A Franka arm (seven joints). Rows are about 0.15 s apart.
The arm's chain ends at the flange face. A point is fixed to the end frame.
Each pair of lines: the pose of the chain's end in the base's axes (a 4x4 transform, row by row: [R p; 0 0 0 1], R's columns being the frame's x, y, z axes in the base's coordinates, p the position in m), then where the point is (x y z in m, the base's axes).
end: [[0.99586, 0.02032, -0.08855, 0.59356], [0.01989, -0.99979, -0.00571, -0.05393], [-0.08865, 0.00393, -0.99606, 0.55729], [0, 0, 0, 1]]
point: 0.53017 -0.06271 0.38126
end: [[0.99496, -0.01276, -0.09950, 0.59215], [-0.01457, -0.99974, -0.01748, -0.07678], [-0.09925, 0.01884, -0.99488, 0.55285], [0, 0, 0, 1]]
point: 0.52659 -0.08605 0.37764
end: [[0.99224, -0.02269, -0.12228, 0.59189], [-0.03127, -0.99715, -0.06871, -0.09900], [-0.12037, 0.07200, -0.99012, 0.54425], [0, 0, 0, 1]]
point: 0.52227 -0.11673 0.37127
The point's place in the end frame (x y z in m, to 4 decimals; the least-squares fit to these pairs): -0.0477 0.0068 0.1810
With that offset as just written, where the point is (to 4 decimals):
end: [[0.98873, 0.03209, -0.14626, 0.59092], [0.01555, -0.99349, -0.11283, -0.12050], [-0.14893, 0.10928, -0.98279, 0.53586], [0, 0, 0, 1]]
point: 0.5175 -0.1484 0.3658
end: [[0.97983, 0.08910, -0.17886, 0.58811], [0.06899, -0.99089, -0.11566, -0.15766], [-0.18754, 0.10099, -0.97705, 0.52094], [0, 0, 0, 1]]
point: 0.5096 -0.1886 0.3537
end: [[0.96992, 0.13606, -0.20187, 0.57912], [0.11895, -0.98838, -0.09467, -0.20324], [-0.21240, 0.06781, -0.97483, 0.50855], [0, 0, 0, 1]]
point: 0.4972 -0.2328 0.3427
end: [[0.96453, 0.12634, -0.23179, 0.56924], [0.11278, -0.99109, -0.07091, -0.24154], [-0.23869, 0.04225, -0.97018, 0.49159], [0, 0, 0, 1]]
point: 0.4821 -0.2665 0.3277
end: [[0.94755, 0.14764, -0.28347, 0.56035], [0.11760, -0.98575, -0.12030, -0.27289], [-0.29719, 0.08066, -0.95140, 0.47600], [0, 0, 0, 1]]
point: 0.4648 -0.3070 0.3185
